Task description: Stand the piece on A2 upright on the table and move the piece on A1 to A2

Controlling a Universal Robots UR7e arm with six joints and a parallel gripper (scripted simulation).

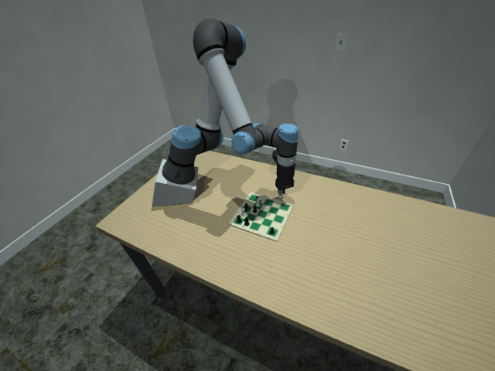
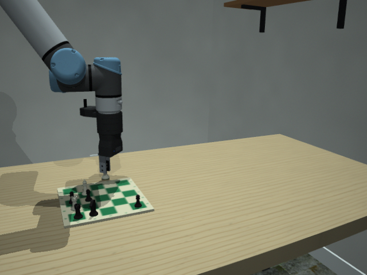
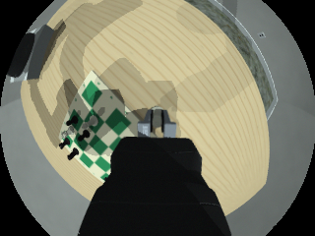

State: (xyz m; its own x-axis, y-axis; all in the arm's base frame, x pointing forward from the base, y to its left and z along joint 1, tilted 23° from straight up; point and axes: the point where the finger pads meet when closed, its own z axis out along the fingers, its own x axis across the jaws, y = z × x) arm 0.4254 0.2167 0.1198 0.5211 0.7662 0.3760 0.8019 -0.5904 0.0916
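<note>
Now: hand 10 mm above the white chess piece. From my hand the other things lie so: chessboard: 10 mm behind, 140 mm to the right, 40 mm below.
</note>
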